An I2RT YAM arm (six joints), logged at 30 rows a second.
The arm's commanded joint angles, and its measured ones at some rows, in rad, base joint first. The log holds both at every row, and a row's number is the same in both.
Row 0, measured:
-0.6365, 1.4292, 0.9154, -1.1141, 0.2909, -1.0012
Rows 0 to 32, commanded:
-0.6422, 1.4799, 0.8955, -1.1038, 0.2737, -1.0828
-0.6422, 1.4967, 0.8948, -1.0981, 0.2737, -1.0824
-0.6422, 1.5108, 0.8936, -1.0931, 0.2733, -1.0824
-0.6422, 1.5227, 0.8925, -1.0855, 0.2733, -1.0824
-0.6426, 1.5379, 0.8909, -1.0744, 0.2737, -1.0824
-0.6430, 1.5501, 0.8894, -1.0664, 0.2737, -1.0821
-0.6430, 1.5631, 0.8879, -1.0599, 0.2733, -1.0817
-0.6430, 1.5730, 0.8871, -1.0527, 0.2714, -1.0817
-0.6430, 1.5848, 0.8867, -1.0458, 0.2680, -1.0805
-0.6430, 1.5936, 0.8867, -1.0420, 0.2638, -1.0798
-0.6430, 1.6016, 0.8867, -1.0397, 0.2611, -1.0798
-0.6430, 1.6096, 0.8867, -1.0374, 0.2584, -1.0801
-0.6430, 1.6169, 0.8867, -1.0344, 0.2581, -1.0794
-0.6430, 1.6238, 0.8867, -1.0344, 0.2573, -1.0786
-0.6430, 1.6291, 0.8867, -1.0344, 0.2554, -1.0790
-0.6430, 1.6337, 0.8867, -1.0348, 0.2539, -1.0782
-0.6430, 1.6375, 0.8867, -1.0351, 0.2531, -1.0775
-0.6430, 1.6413, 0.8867, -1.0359, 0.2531, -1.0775
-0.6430, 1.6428, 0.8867, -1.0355, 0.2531, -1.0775
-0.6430, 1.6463, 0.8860, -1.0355, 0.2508, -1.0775
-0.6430, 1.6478, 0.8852, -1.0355, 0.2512, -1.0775
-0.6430, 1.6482, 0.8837, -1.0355, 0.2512, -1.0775
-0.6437, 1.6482, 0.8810, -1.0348, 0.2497, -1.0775
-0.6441, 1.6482, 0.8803, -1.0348, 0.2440, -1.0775
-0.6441, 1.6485, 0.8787, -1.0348, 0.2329, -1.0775
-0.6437, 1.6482, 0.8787, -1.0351, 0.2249, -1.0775
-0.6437, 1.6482, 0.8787, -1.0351, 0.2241, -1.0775
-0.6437, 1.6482, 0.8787, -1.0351, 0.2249, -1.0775
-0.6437, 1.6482, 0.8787, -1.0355, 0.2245, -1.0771
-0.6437, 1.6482, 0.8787, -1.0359, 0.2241, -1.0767
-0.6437, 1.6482, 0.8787, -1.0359, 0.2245, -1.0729
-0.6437, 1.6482, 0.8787, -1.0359, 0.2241, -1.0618
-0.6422, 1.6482, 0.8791, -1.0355, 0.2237, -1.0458
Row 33, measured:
-0.6380, 1.6371, 0.8856, -1.0340, 0.2459, -1.0710
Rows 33 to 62, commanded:
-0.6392, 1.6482, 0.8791, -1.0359, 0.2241, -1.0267
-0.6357, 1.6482, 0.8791, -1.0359, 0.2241, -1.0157
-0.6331, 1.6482, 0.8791, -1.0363, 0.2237, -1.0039
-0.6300, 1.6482, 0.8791, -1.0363, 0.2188, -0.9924
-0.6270, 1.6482, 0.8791, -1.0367, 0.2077, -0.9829
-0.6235, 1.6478, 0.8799, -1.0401, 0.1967, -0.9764
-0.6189, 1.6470, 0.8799, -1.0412, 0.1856, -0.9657
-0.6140, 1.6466, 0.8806, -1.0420, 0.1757, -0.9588
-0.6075, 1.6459, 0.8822, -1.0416, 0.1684, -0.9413
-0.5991, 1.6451, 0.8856, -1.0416, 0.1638, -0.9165
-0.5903, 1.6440, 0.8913, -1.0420, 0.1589, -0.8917
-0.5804, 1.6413, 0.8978, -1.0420, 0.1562, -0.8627
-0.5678, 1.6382, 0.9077, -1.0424, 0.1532, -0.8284
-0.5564, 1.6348, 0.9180, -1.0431, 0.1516, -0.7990
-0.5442, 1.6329, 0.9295, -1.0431, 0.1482, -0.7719
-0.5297, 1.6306, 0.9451, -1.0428, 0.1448, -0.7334
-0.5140, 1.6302, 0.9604, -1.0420, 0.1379, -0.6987
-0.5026, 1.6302, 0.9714, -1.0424, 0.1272, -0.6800
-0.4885, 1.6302, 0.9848, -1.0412, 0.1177, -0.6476
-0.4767, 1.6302, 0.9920, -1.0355, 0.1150, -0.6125
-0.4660, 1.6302, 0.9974, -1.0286, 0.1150, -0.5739
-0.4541, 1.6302, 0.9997, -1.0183, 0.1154, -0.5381
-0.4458, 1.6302, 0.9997, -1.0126, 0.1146, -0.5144
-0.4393, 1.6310, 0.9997, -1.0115, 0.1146, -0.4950
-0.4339, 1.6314, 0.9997, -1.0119, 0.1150, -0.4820
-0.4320, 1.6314, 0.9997, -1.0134, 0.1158, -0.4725
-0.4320, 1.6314, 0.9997, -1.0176, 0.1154, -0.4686
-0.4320, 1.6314, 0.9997, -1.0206, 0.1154, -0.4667
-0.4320, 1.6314, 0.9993, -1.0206, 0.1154, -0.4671
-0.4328, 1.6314, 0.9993, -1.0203, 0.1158, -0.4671
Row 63, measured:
-0.4358, 1.6367, 0.9810, -1.0176, 0.1360, -0.5262
